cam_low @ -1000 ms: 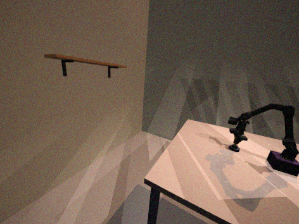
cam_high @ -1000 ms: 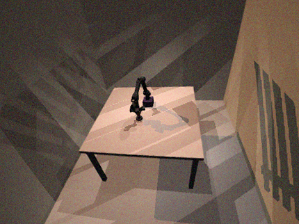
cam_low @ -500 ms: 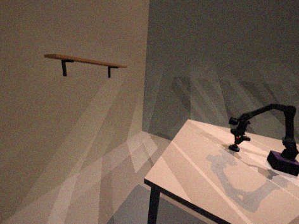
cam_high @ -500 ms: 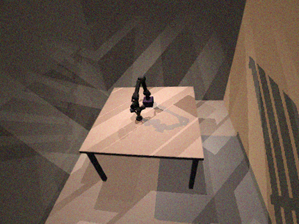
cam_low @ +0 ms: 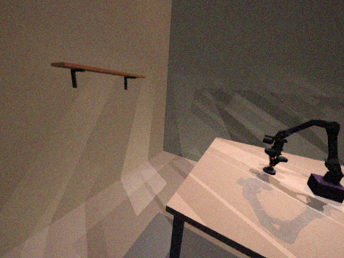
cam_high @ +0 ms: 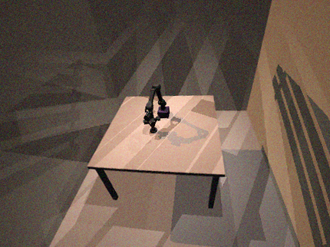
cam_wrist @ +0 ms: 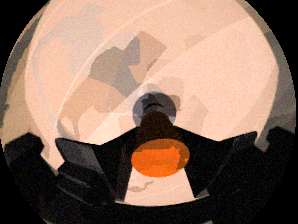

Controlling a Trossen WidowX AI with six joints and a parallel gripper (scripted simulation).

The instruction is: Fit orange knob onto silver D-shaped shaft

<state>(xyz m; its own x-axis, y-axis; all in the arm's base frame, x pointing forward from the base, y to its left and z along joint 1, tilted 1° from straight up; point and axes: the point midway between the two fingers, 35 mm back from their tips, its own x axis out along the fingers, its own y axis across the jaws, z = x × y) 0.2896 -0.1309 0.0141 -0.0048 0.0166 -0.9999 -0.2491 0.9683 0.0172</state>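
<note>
Right now the orange knob is 30 mm above my gripper tip. The rest, counted from my gripper tip: round dark pedestal 40 mm below.
</note>
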